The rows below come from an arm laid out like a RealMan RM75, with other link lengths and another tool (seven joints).
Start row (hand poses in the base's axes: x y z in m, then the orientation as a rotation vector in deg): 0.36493, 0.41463, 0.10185, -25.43, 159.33, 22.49
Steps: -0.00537, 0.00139, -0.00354, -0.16, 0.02, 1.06; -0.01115, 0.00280, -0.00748, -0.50, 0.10, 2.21; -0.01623, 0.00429, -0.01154, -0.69, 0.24, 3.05; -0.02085, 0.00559, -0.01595, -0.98, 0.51, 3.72; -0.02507, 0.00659, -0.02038, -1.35, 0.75, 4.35; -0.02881, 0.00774, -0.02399, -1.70, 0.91, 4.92; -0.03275, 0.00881, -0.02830, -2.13, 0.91, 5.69; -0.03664, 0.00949, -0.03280, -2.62, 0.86, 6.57; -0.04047, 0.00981, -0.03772, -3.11, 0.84, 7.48; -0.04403, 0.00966, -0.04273, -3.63, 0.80, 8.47; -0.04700, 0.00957, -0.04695, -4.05, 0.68, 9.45; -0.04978, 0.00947, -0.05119, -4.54, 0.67, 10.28; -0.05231, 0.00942, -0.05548, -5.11, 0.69, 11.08; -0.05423, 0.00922, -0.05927, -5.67, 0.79, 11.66; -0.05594, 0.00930, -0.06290, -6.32, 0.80, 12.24
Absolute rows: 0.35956, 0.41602, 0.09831, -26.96, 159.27, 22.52; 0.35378, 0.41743, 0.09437, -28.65, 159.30, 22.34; 0.34870, 0.41892, 0.09031, -29.87, 159.37, 22.31; 0.34408, 0.42022, 0.08590, -30.87, 159.62, 22.15; 0.33986, 0.42122, 0.08147, -31.84, 159.87, 21.86; 0.33612, 0.42237, 0.07786, -32.72, 160.03, 21.55; 0.33218, 0.42344, 0.07355, -33.91, 160.02, 21.12; 0.32829, 0.42412, 0.06905, -35.27, 159.96, 20.62; 0.32446, 0.42444, 0.06413, -36.68, 159.90, 20.13; 0.32090, 0.42429, 0.05912, -38.20, 159.81, 19.60; 0.31793, 0.42420, 0.05490, -39.69, 159.59, 19.19; 0.31515, 0.42410, 0.05066, -40.98, 159.53, 18.68; 0.31262, 0.42405, 0.04637, -42.25, 159.51, 18.06; 0.31070, 0.42385, 0.04258, -43.20, 159.61, 17.42; 0.30899, 0.42393, 0.03895, -44.18, 159.64, 16.64
